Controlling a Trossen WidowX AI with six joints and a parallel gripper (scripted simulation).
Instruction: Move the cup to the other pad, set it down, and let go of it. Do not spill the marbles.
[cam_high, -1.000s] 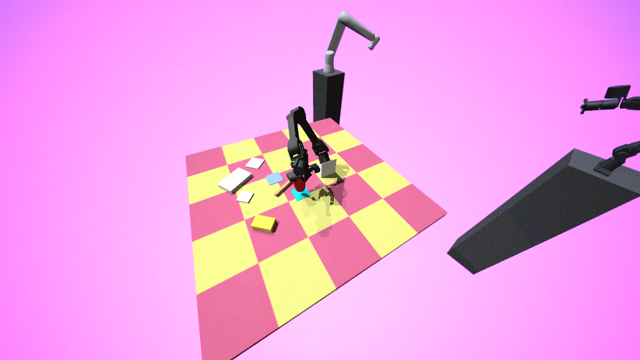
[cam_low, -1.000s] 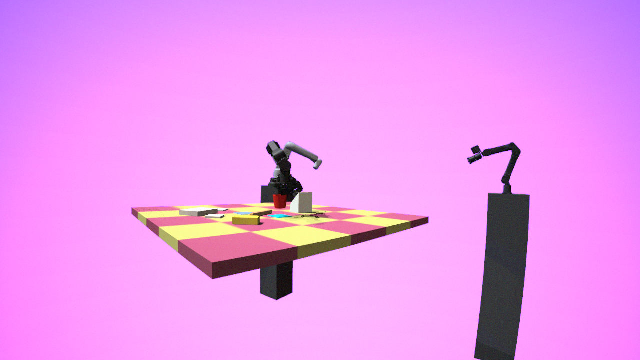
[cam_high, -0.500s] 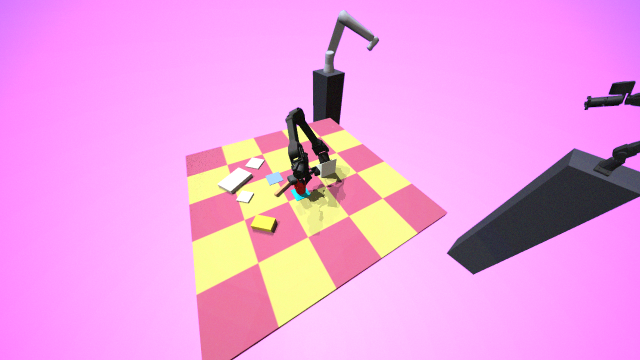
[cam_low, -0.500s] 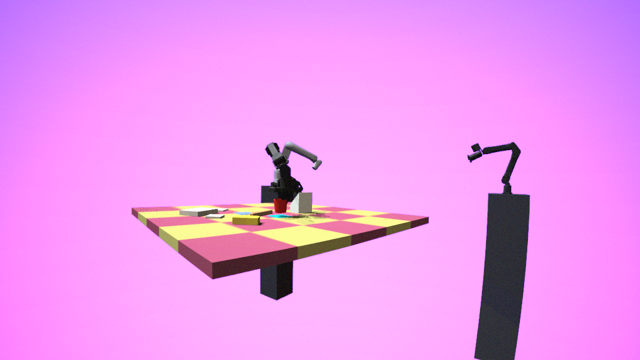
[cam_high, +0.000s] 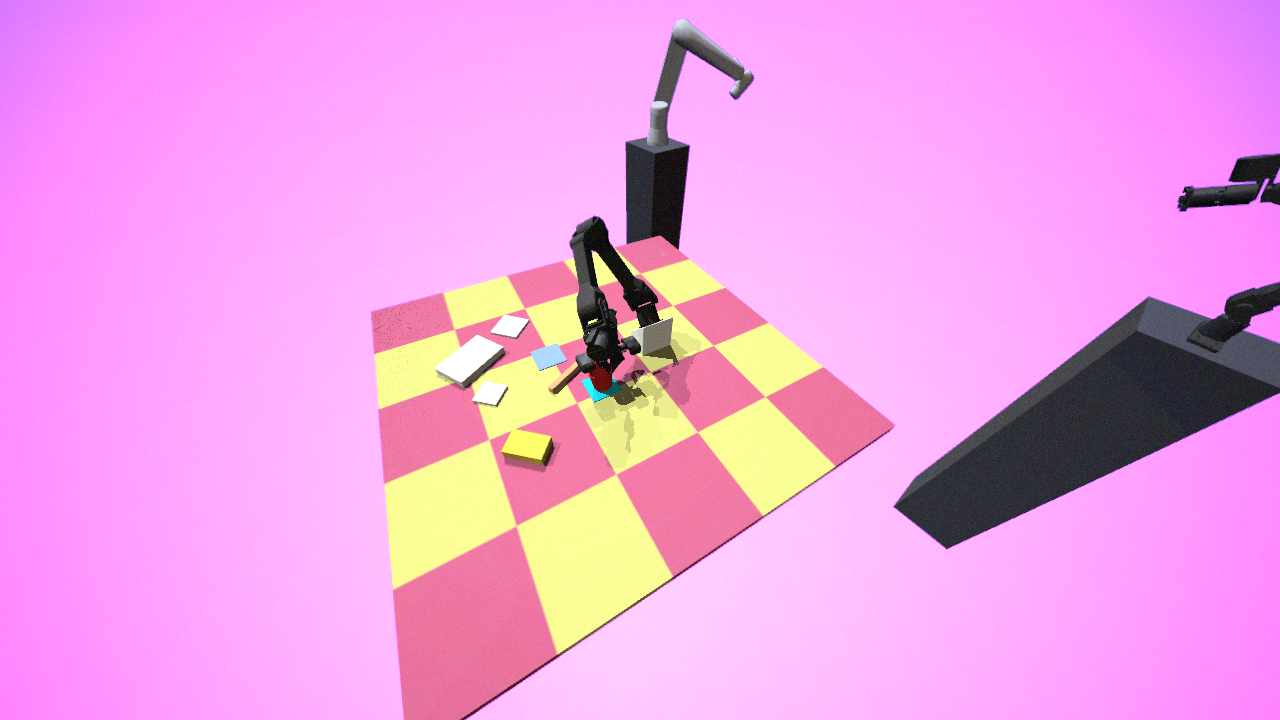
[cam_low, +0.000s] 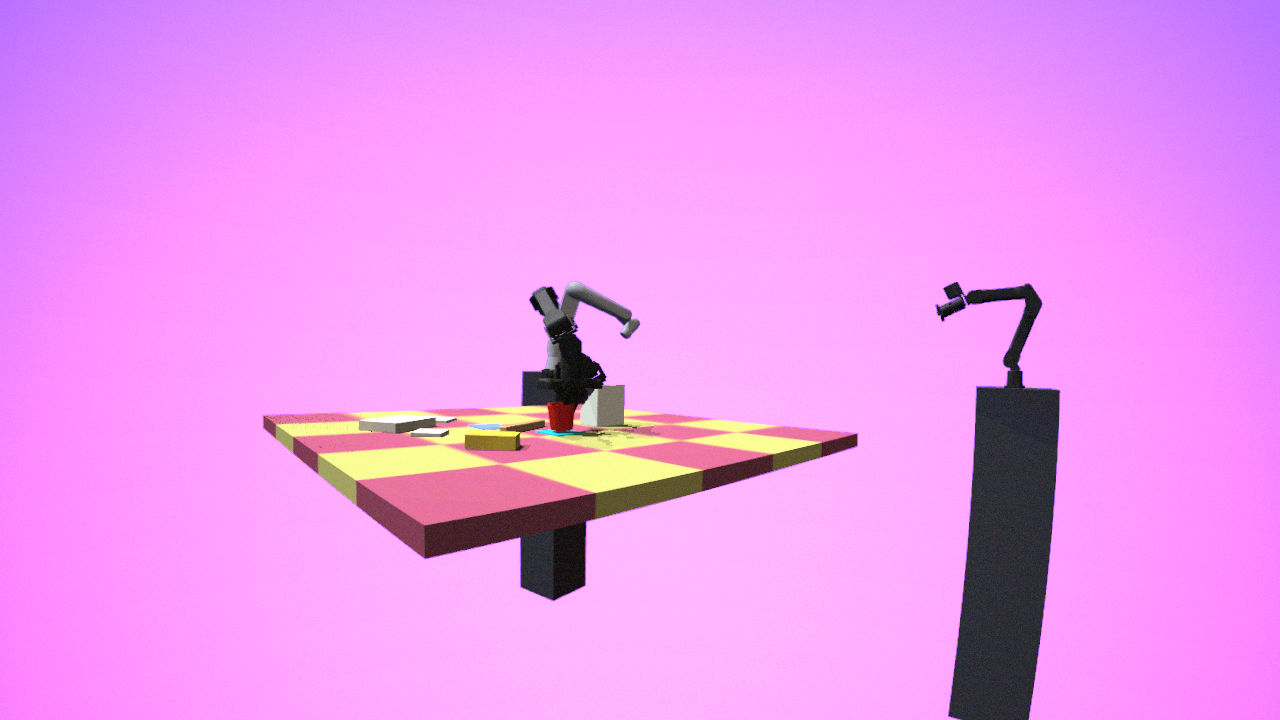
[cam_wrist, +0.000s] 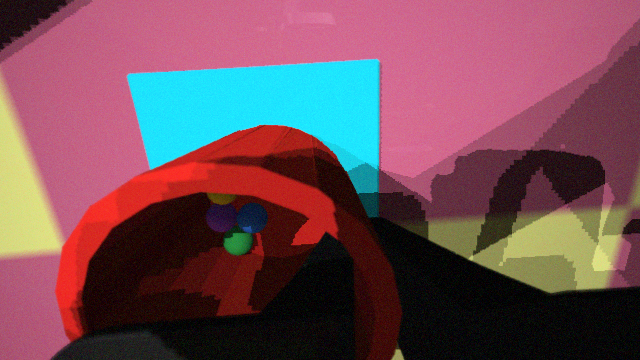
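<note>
The cyan pad is 50 mm below my gripper tip, 30 mm ahead of it and 10 mm to the right of it. Round my gripper tip: wooden stick 110 mm to the right, 70 mm ahead, 50 mm below; red cup 30 mm ahead, 10 mm to the right; light blue pad 220 mm to the right, 100 mm ahead, 50 mm below.
</note>
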